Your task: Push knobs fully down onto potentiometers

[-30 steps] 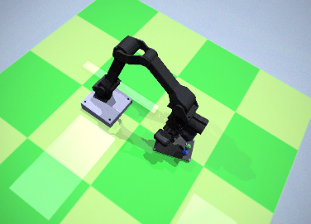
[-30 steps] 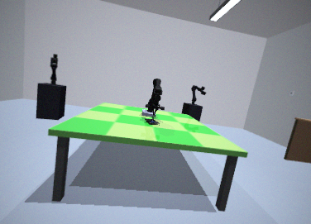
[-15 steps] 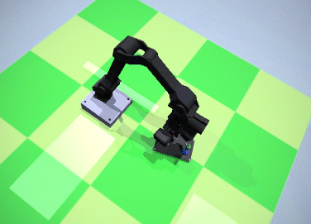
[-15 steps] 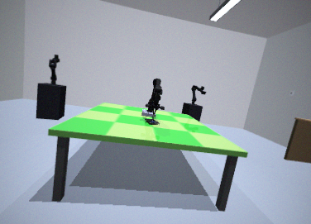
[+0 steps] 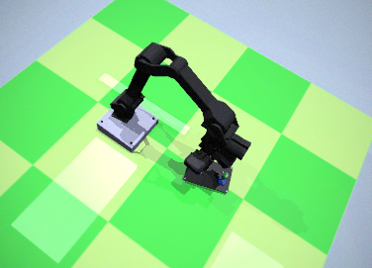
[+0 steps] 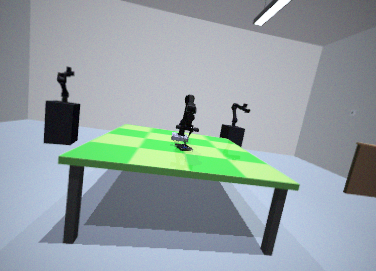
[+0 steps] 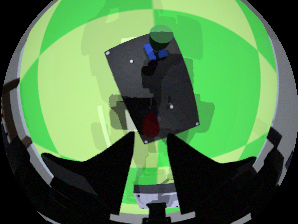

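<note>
The red knob lies 2 cm below my gripper tip.
</note>
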